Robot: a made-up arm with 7 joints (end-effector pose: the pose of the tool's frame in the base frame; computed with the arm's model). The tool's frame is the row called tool. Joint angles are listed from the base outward.
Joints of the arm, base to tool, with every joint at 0 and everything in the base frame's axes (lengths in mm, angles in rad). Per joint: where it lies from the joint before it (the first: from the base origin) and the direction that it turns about. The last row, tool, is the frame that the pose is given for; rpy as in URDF.
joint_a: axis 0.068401 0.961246 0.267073 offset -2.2 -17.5 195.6
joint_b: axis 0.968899 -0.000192 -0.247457 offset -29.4 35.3 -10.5
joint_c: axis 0.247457 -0.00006 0.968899 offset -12 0.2 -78.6
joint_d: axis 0.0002 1 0.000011 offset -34.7 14.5 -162.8
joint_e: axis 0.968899 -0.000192 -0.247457 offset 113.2 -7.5 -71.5
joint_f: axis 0.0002 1 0.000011 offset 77.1 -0.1 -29.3
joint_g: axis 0.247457 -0.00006 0.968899 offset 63.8 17.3 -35
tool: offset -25.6 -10.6 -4.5 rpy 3.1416 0 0
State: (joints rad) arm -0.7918 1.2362 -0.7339 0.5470 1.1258 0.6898 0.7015
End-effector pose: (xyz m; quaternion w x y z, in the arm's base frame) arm 0.3224 0.3501 0.0902 0.9669 -0.1353 -0.1474 -0.1582
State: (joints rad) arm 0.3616 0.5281 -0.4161 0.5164 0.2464 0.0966 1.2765
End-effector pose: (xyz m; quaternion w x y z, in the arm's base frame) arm -0.1303 0.1932 -0.2681 0.6418 -0.7282 -0.1748 0.1649
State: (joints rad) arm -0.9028 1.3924 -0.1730 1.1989 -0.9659 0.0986 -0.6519
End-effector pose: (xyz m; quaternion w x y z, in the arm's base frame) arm 0.1937 0.4892 0.1161 0.0567 -0.9893 -0.1212 -0.0581
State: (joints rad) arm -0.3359 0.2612 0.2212 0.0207 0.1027 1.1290 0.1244
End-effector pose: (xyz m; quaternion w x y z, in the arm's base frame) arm 0.2201 0.1480 -0.1363 0.1586 -0.8946 -0.1859 0.3741
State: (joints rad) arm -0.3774 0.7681 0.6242 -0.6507 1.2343 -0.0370 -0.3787
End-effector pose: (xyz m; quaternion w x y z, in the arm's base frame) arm 0.1629 0.2117 0.2262 0.8532 -0.4470 -0.1763 -0.2027
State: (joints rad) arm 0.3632 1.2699 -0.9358 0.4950 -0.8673 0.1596 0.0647
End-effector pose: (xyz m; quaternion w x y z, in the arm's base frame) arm -0.1479 0.3791 -0.0847 0.2682 -0.6750 0.0524 0.6854
